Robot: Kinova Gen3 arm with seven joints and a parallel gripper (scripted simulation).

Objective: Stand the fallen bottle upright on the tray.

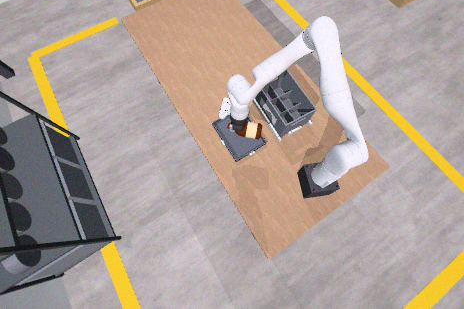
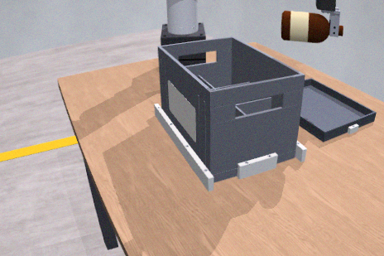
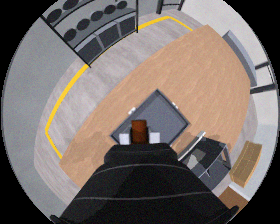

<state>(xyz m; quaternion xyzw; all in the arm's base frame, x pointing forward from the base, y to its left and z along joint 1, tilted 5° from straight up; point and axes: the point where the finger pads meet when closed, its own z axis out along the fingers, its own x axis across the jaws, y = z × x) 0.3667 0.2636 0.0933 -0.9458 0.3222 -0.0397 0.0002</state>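
Right now the brown bottle is 30 mm behind my hand, 40 mm to the right of it and 10 mm below it. Round my hand: dark grey tray (20 mm ahead, 50 mm to the right, 190 mm below); then dark grey crate (40 mm ahead, 320 mm to the right, 120 mm below).
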